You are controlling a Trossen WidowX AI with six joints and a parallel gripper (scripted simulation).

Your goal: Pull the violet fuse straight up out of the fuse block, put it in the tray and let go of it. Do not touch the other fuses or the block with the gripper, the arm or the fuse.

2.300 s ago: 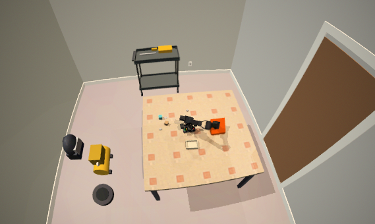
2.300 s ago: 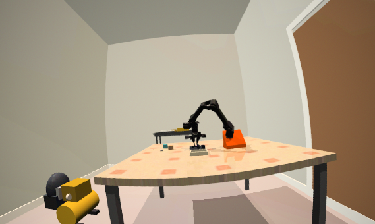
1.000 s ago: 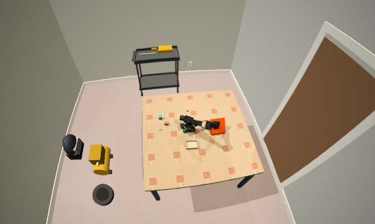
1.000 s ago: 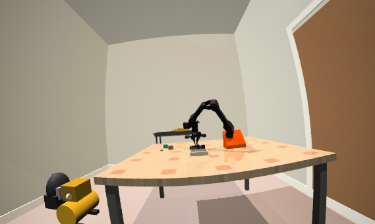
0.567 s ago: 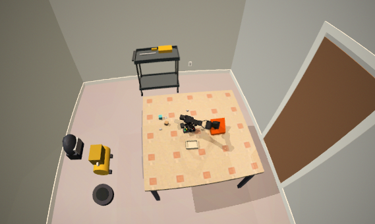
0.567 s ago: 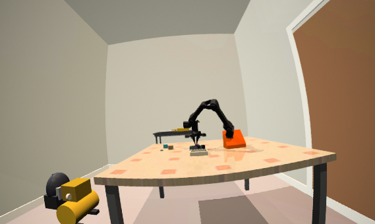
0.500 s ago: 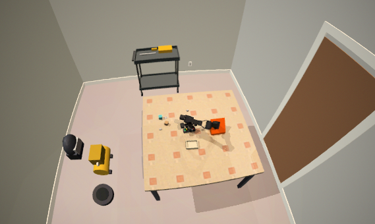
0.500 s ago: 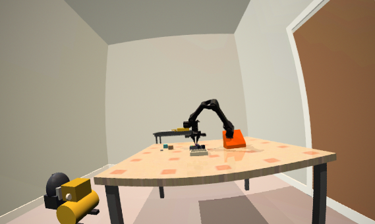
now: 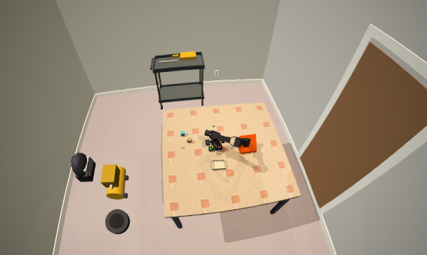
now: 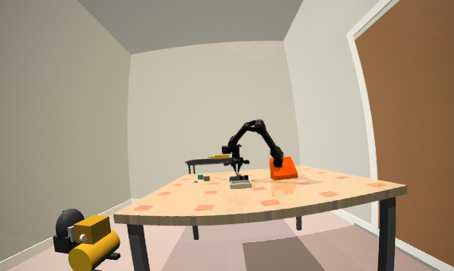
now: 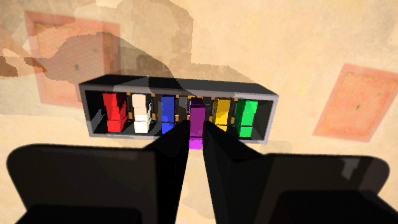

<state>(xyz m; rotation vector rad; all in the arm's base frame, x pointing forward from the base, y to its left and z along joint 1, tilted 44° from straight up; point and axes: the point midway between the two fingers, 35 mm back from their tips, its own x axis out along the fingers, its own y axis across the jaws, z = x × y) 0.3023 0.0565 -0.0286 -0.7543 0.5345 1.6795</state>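
The yellow fuse is 20 mm ahead of my gripper tip and 30 mm below it. The rest, counted from my gripper tip: violet fuse 10 mm below; then green fuse 40 mm ahead, 10 mm to the left, 30 mm below; then blue fuse 20 mm behind, 30 mm below.
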